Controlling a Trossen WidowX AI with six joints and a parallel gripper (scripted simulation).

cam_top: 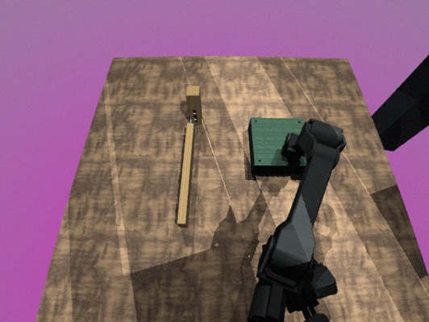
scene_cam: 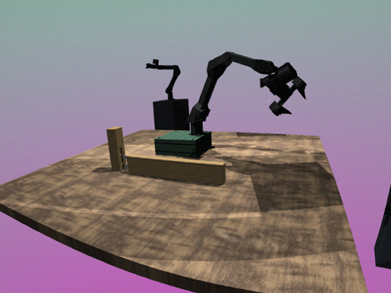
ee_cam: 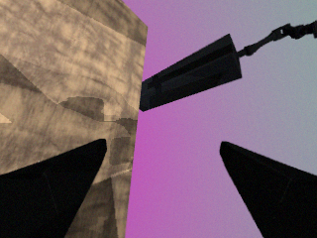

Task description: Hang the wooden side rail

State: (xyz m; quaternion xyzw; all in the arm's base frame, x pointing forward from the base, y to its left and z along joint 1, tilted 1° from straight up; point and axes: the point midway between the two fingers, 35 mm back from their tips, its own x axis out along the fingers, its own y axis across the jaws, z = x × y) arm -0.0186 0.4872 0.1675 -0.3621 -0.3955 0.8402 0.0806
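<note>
The headboard post lies 640 mm to the right of my gripper tip, 450 mm ahead of it and 150 mm below it.
</note>
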